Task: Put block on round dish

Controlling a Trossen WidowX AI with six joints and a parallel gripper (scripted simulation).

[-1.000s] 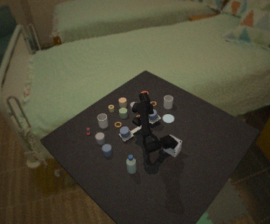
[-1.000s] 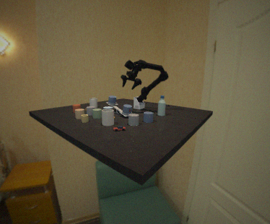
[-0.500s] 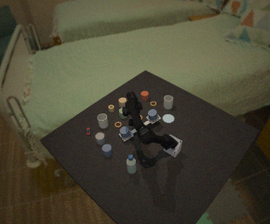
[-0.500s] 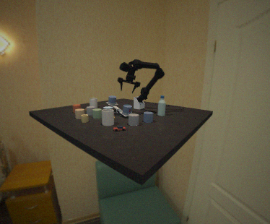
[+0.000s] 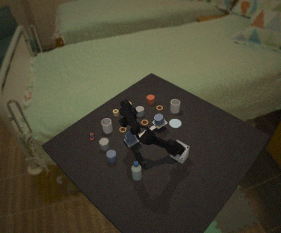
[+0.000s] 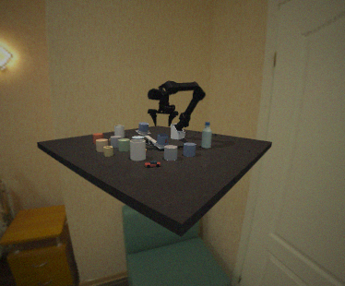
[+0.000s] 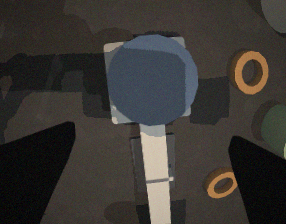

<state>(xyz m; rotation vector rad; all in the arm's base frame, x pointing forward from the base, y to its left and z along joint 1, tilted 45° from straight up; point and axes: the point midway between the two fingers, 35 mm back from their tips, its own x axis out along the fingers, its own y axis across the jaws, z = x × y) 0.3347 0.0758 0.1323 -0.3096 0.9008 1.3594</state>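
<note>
My gripper tip is now 80 mm above the blue cup, 30 mm to the right of it and 10 mm short of it. The rest, counted from my gripper tip: green cup (210 mm ahead, 140 mm to the right, 110 mm below); bottle (240 mm behind, 180 mm to the left, 30 mm below); teal block (100 mm below, 10 mm to the left, 10 mm ahead).
</note>
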